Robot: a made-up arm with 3 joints. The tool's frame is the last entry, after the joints.
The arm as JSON. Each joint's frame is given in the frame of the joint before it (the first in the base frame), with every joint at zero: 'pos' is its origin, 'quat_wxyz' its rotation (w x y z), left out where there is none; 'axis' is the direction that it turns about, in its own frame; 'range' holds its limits. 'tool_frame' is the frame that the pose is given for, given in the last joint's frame.
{
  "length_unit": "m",
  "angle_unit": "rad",
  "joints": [
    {
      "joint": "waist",
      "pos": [
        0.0,
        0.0,
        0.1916
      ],
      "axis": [
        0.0,
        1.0,
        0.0
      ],
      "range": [
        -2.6,
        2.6
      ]
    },
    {
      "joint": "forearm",
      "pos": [
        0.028,
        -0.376,
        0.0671
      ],
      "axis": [
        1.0,
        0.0,
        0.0
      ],
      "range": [
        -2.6,
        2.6
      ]
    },
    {
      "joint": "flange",
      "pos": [
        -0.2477,
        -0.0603,
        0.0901
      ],
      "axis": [
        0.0,
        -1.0,
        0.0
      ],
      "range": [
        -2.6,
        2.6
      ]
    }
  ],
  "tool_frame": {
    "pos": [
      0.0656,
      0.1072,
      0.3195
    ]
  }
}
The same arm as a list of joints. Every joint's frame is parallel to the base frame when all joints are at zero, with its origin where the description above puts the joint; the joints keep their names.
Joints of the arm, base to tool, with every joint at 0 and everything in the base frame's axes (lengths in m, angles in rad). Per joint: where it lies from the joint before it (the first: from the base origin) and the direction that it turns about. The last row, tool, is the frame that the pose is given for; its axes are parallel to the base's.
waist: axis +y offset 0 0 0.1916
forearm: axis +x offset 0.028 -0.376 0.0671
flange: axis -y offset -0.2477 -0.0603 0.0901
tool: offset 0.0656 0.1072 0.3195
Joint limits (rad, base to tool): -2.6..2.6 -2.6..2.6 -2.6..2.6

